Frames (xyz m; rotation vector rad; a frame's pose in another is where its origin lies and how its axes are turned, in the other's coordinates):
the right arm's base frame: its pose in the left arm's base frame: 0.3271 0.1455 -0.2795 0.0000 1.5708 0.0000
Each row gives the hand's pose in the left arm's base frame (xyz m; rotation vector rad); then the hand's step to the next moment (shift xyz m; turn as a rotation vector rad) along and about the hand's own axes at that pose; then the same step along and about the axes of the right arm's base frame.
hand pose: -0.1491 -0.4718 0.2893 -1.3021 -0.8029 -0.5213
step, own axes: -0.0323 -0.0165 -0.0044 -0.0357 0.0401 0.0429
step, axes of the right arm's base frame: 0.0146 -0.0109 -0.0317 0.0503 0.0468 -0.0025
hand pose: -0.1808 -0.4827 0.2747 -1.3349 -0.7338 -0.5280
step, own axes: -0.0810 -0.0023 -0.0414 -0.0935 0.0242 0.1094
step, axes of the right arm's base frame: 0.0611 -0.0464 -0.0490 0.0775 0.1056 -0.0643
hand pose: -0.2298 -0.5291 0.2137 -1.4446 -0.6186 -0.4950
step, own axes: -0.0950 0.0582 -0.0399 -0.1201 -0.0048 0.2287
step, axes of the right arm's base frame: 0.1071 -0.0406 -0.0297 0.0707 0.2208 -0.1141
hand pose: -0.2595 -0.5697 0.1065 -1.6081 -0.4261 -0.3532
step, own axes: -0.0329 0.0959 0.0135 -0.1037 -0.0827 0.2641
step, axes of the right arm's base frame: 0.1008 0.0058 0.0161 -0.0026 0.2616 -0.1375
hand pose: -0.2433 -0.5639 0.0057 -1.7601 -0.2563 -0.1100
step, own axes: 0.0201 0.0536 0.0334 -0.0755 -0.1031 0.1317
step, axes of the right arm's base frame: 0.0537 0.0250 0.0297 -0.0553 0.1392 -0.1060
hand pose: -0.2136 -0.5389 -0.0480 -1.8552 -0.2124 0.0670
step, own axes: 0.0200 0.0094 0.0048 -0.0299 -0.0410 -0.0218
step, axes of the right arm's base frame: 0.0091 0.0055 0.0199 -0.0436 -0.0146 -0.0306
